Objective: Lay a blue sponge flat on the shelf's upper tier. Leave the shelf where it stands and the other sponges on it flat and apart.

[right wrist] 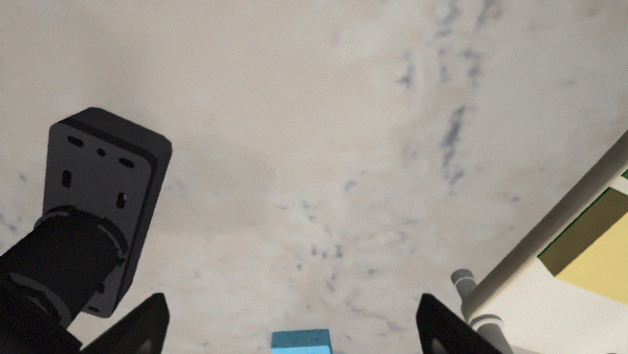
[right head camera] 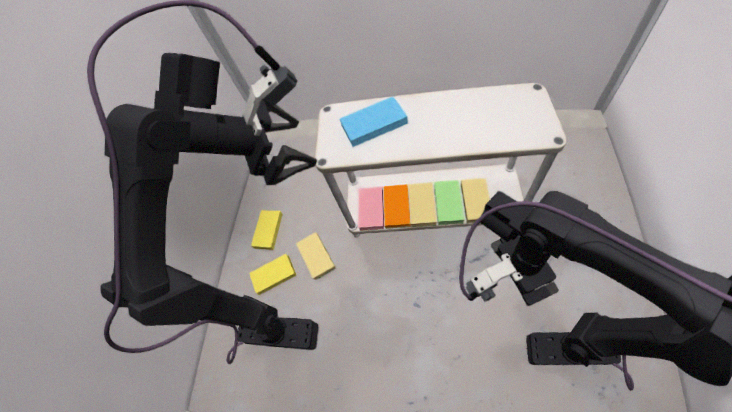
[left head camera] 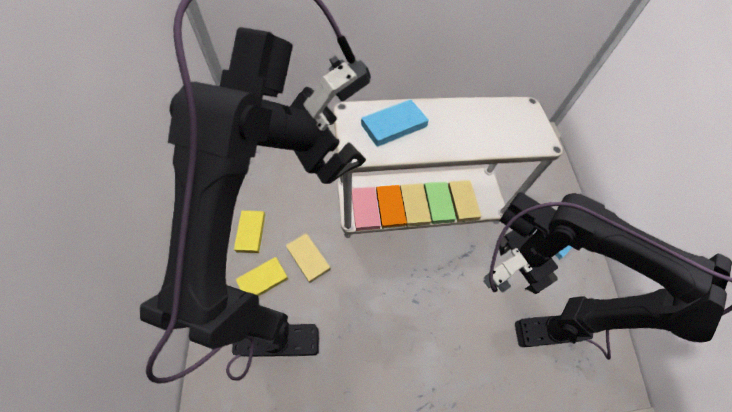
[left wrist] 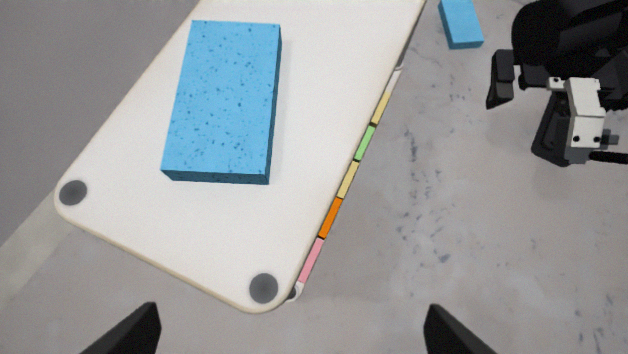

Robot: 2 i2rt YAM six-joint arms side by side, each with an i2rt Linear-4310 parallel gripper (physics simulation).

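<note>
A blue sponge [left head camera: 394, 121] [right head camera: 373, 121] [left wrist: 225, 100] lies flat and slightly turned on the left part of the shelf's upper tier [left head camera: 486, 127] [right head camera: 476, 117] [left wrist: 210, 220]. On the lower tier, pink [left head camera: 366, 207] [right head camera: 370, 207], orange [left head camera: 391, 204] [right head camera: 396, 204], tan [left head camera: 415, 203], green [left head camera: 440, 201] [right head camera: 449, 201] and tan [left head camera: 465, 199] sponges lie flat in a row. My left gripper [right head camera: 306, 142] [left wrist: 295, 314] is open and empty at the shelf's left end, apart from the blue sponge. My right gripper [left wrist: 520, 107] [right wrist: 295, 304] is open and empty, in front of the shelf's right end.
Another blue sponge [left head camera: 564, 251] [left wrist: 461, 25] [right wrist: 301, 340] lies on the floor at the right, mostly hidden by the right arm in the left head view. Two yellow sponges [left head camera: 249, 231] [left head camera: 261, 276] and a tan sponge [left head camera: 307, 257] [right head camera: 315, 255] lie on the floor at the left.
</note>
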